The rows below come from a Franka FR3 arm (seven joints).
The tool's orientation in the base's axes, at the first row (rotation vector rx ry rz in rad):
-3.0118 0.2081 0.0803
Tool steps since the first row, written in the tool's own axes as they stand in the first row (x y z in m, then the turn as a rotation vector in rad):
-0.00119 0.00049 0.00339 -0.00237 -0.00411 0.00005
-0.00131 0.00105 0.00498 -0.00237 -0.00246 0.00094
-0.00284 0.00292 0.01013 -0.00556 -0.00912 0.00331
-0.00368 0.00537 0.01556 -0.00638 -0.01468 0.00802
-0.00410 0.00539 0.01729 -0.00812 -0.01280 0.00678
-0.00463 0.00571 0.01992 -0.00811 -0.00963 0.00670
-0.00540 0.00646 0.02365 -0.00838 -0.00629 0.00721
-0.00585 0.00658 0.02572 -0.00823 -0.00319 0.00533
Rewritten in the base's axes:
-0.00140 0.00010 -0.00334 -0.00177 0.00436 0.00058
-0.00166 -0.00024 -0.00498 -0.00204 0.00285 -0.00050
-0.00367 -0.00123 -0.01021 -0.00437 0.01012 -0.00187
-0.00508 -0.00285 -0.01583 -0.00461 0.01628 -0.00584
-0.00558 -0.00260 -0.01752 -0.00654 0.01451 -0.00472
-0.00627 -0.00251 -0.02013 -0.00697 0.01139 -0.00502
-0.00730 -0.00268 -0.02387 -0.00773 0.00820 -0.00590
-0.00785 -0.00248 -0.02591 -0.00793 0.00490 -0.00441

